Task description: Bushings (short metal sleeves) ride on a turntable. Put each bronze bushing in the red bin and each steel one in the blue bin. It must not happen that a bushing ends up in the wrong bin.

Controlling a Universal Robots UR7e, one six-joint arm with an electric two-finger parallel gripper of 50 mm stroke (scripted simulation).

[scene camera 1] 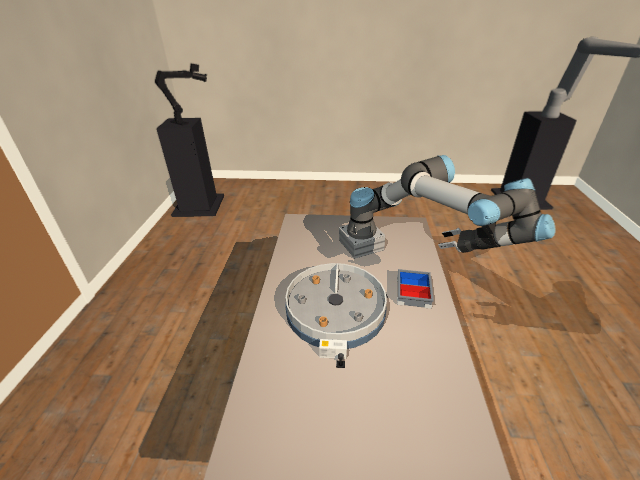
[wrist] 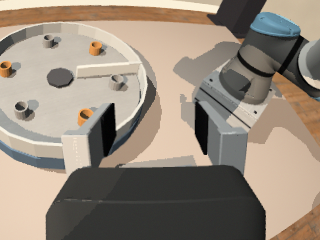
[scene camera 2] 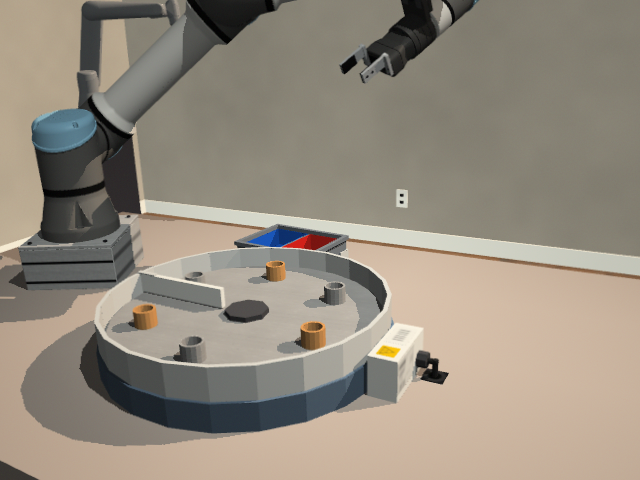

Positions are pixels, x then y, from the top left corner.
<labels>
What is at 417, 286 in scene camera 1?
A bin.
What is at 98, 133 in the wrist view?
My gripper.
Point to a round turntable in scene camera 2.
At 262, 320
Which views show my gripper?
Scene camera 1, the wrist view and scene camera 2: all of them.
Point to a bin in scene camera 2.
At 278, 235
</labels>
